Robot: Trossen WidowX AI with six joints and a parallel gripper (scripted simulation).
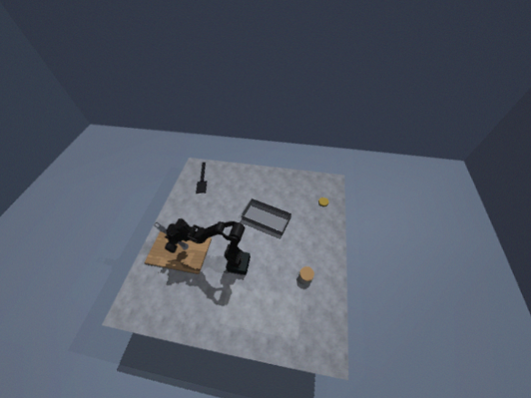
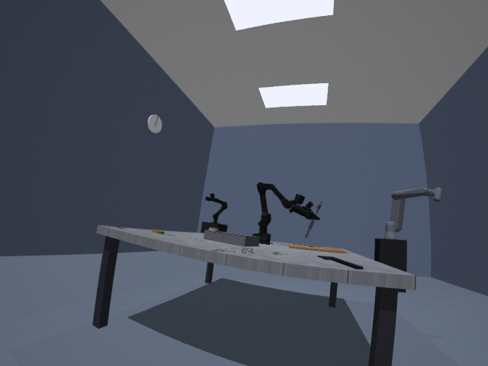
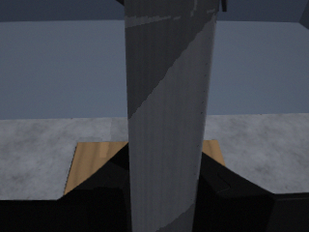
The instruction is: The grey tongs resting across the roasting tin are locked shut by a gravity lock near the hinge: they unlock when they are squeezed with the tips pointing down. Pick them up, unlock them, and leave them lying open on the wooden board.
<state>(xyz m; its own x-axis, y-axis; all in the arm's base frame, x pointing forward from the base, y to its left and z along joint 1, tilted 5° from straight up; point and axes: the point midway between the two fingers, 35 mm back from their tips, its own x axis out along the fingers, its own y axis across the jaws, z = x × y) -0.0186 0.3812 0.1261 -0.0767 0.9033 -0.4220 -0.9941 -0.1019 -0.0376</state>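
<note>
My gripper tip is now 10 mm to the left of the wooden board and 200 mm above it. Round my gripper tip: black spatula (590 mm ahead, 120 mm to the left, 210 mm below); roasting tin (380 mm ahead, 470 mm to the right, 180 mm below).
</note>
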